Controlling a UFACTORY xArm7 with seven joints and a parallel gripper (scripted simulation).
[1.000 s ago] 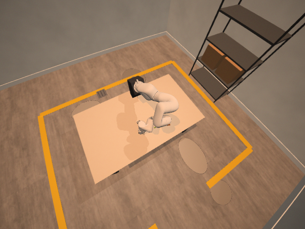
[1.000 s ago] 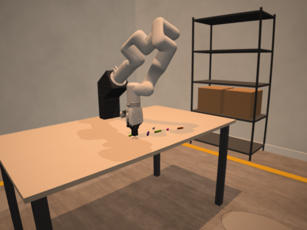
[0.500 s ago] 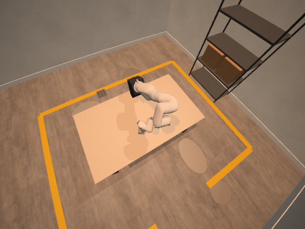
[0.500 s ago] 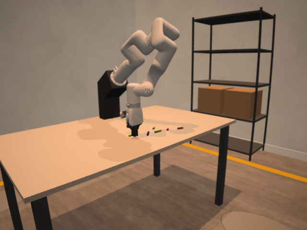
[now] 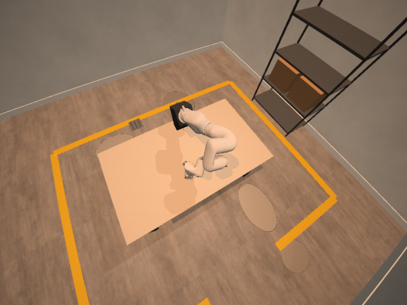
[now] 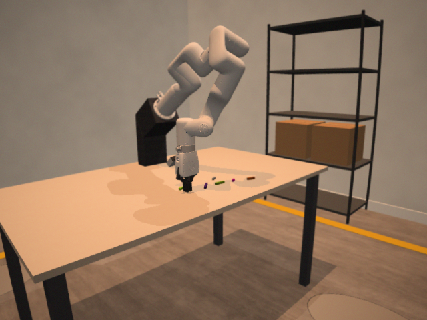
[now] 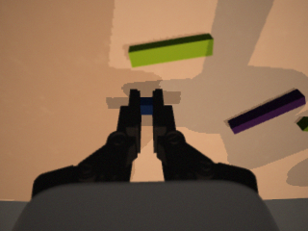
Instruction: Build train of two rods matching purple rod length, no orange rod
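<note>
Now: the small blue rod 2 cm below my hand. The rest, counted from my hand: purple rod: 4 cm ahead, 10 cm to the left, 2 cm below; then grey rod: 2 cm ahead, 21 cm to the left, 2 cm below; then magenta rod: 12 cm ahead, 22 cm to the left, 2 cm below.
</note>
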